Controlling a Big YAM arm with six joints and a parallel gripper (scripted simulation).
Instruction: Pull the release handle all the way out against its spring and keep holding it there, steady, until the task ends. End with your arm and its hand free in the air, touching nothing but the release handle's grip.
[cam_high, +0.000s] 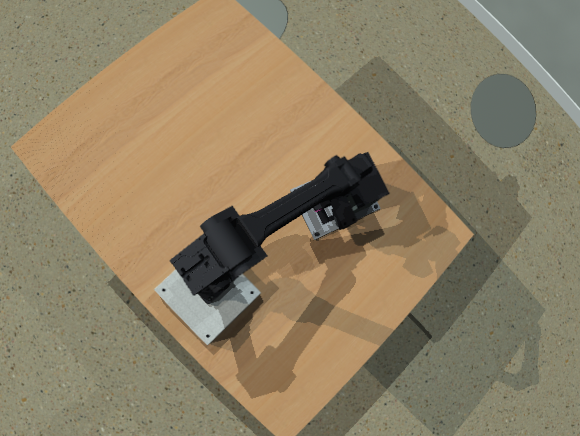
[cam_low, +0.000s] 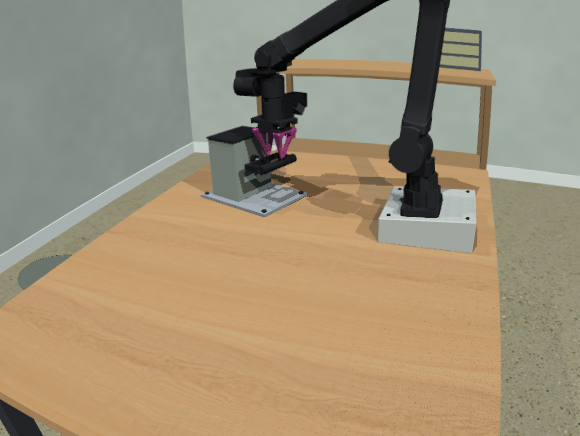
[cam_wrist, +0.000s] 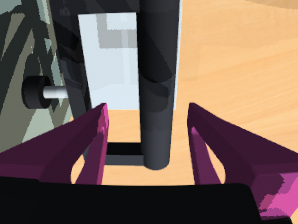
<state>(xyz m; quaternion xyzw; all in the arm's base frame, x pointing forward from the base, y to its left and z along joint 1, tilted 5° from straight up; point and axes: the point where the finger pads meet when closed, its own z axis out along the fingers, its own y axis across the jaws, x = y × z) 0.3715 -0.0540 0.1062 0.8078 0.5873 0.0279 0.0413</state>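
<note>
The release handle grip is 50 mm ahead of my hand, 20 mm to the right of it and 30 mm below it. Also, from my hand: grey baseplate: 90 mm ahead, 30 mm to the right, 130 mm below.
</note>
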